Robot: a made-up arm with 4 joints.
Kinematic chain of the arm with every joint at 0, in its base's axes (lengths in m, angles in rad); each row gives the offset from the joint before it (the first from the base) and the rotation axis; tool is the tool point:
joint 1: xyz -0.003 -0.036 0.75 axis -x
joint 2: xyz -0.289 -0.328 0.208 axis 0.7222 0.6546 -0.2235
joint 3: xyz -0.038 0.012 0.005 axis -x
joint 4: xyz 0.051 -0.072 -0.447 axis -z
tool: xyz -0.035 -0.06 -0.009
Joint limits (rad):
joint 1: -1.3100..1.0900
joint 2: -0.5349..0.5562
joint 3: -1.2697..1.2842
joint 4: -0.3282..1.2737
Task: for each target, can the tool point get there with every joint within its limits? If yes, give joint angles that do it. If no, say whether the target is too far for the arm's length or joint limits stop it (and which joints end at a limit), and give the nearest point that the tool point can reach.
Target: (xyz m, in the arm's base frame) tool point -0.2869 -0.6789 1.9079
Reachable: no: too far | nearest point -0.2742 -0.4491 1.4940 | short by 0.474 m
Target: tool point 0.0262 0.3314 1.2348
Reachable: no: joint limits stop it (at a limit: joint 2, joint 3, joint 4) | nearest point -0.3202 0.1251 0.9626 | short by 0.486 m
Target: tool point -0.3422 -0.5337 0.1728
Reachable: yes | joints -0.9573 -0.0310 1.0744 0.9279
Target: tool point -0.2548 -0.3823 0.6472
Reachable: yes | joints 0.5090 -0.2095 -0.5669 -0.0201
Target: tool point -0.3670 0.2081 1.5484
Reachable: no: joint limits stop it (at a limit: joint 1, joint 2, joint 3, joint 4) | nearest point -0.2742 -0.0315 1.6009 | short by 0.262 m
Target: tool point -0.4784 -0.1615 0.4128
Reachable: yes | joints -0.5863 0.4504 0.0810 0.7304
